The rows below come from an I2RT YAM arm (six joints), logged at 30 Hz.
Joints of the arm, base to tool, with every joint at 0 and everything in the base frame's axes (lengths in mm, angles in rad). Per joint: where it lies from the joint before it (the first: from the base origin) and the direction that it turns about. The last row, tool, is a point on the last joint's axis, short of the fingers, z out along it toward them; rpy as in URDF.
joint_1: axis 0 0 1 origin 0 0 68
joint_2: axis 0 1 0 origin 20 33.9 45.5
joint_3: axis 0 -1 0 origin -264 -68.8 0
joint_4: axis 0 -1 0 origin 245 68.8 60
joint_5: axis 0 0 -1 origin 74 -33.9 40.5
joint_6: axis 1 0 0 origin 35.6 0 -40.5
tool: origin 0 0 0 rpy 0 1.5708 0
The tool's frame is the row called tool.
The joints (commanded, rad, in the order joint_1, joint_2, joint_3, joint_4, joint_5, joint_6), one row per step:
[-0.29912, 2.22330, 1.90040, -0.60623, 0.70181, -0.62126]
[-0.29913, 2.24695, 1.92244, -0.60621, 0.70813, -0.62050]
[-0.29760, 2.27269, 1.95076, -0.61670, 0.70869, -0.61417]
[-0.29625, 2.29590, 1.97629, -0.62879, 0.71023, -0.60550]
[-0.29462, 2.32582, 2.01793, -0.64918, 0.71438, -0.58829]
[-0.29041, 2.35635, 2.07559, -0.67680, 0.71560, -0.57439]
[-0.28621, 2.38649, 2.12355, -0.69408, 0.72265, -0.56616]
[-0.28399, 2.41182, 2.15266, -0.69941, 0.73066, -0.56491]
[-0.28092, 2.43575, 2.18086, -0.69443, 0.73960, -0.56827]
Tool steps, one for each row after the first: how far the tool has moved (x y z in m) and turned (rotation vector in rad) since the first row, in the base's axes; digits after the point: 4 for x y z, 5 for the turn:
[0.0044, -0.0015, -0.0042, -0.00419, 0.00244, -0.00425]
[0.0091, -0.0022, -0.0084, -0.00078, 0.00537, -0.00691]
[0.0130, -0.0027, -0.0123, 0.00293, 0.00856, -0.01178]
[0.0183, -0.0036, -0.0152, 0.00624, 0.00488, -0.02315]
[0.0249, -0.0033, -0.0139, 0.00871, -0.00482, -0.02819]
[0.0309, -0.0031, -0.0150, 0.00496, -0.00998, -0.03308]
[0.0354, -0.0034, -0.0189, -0.00066, -0.00770, -0.03621]
[0.0404, -0.0034, -0.0219, -0.01092, -0.01217, -0.03624]

